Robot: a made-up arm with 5 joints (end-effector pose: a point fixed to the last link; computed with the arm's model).
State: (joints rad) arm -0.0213 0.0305 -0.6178 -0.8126 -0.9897
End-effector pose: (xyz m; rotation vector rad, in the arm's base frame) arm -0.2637 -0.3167 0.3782 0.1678 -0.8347 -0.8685
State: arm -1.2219 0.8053 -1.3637 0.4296 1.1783
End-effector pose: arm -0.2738 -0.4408 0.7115 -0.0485 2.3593 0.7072
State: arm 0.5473 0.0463 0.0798 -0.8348 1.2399
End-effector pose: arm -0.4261 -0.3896 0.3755 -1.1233 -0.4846 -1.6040
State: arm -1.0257 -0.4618 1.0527 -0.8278 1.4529
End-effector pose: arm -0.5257 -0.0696 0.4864 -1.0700 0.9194 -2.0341
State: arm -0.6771 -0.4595 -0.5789 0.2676 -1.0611
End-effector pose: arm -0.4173 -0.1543 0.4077 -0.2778 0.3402 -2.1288
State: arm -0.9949 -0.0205 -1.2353 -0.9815 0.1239
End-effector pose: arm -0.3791 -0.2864 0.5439 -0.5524 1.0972 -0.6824
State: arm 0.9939 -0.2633 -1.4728 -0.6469 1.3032
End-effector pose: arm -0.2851 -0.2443 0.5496 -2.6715 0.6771 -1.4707
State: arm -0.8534 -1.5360 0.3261 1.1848 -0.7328
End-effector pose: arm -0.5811 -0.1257 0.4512 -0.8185 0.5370 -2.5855
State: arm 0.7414 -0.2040 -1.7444 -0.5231 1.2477
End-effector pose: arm -0.2307 -0.2278 0.5735 -2.6663 1.2836 -1.0481
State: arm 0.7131 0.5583 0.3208 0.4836 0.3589
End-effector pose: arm -0.3775 -0.2867 0.2869 0.3363 0.0505 -0.7242
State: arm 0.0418 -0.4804 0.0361 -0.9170 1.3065
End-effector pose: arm -0.4939 -0.3006 0.4405 -1.8070 0.1187 -1.6730
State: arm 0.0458 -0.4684 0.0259 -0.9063 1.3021
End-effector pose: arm -0.4927 -0.3004 0.4412 -1.7943 0.1308 -1.6675
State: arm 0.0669 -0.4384 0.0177 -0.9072 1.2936
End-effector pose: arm -0.4901 -0.3042 0.4387 -1.7624 0.1018 -1.6683
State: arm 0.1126 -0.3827 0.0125 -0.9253 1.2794
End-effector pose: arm -0.4850 -0.3141 0.4318 -1.7027 0.0134 -1.6753
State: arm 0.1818 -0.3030 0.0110 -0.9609 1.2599
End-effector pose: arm -0.4764 -0.3298 0.4216 -1.6151 -0.1322 -1.6825
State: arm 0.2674 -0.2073 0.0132 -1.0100 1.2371
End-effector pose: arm -0.4638 -0.3494 0.4104 -1.5055 -0.3172 -1.6821
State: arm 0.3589 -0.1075 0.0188 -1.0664 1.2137
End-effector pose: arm -0.4478 -0.3700 0.4007 -1.3847 -0.5157 -1.6696
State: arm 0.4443 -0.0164 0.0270 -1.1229 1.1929
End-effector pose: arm -0.4306 -0.3884 0.3939 -1.2676 -0.7003 -1.6477
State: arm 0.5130 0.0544 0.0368 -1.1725 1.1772
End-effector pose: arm -0.4154 -0.4025 0.3902 -1.1700 -0.8494 -1.6244
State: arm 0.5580 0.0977 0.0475 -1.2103 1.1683
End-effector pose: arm -0.4047 -0.4115 0.3883 -1.1040 -0.9516 -1.6091
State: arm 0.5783 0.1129 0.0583 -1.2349 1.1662
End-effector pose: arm -0.3995 -0.4161 0.3871 -1.0736 -1.0076 -1.6068
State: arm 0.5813 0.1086 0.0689 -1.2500 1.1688
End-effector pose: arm -0.3982 -0.4178 0.3861 -1.0690 -1.0322 -1.6146
